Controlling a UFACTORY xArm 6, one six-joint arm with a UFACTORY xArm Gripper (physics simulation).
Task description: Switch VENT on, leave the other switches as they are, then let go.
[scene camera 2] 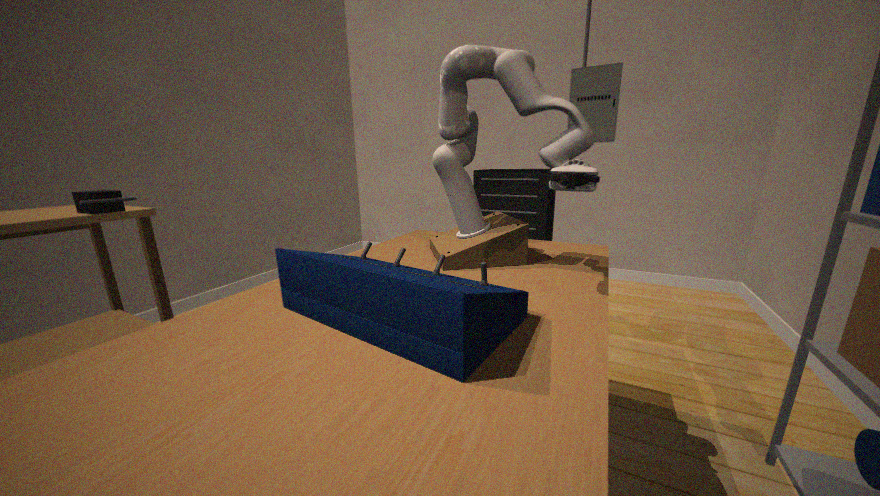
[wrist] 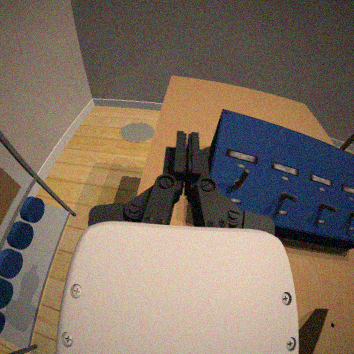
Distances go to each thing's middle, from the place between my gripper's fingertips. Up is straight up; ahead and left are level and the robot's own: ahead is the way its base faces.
I see my gripper 35 cm to the left of the blue switch panel [scene camera 2: 449,324], 21 cm above it and 10 cm short of it.
